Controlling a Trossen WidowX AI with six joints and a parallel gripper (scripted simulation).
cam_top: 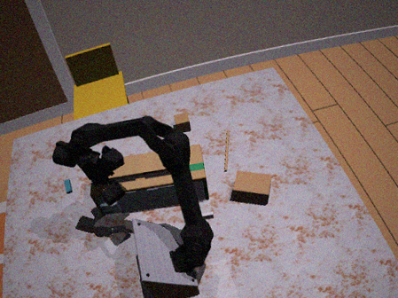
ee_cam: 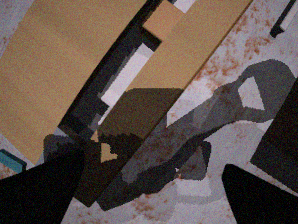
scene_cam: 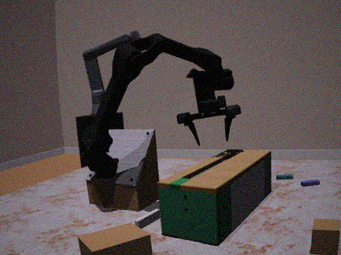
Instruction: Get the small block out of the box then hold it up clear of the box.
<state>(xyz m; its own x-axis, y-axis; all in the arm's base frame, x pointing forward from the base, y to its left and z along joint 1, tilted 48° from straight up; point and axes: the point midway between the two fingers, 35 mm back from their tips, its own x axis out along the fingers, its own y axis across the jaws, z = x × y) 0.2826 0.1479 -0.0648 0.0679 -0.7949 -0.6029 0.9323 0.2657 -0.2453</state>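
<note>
Now: gripper tip 11 cm to the left of the box, 10 cm above it and 3 cm short of it. Also, from my gripper tip: teal piece 20 cm to the left, 20 cm ahead, 16 cm below; thin stick 43 cm to the right, 16 cm below, 14 cm ahead; purple piece 29 cm ahead, 16 cm below, 13 cm to the left.
</note>
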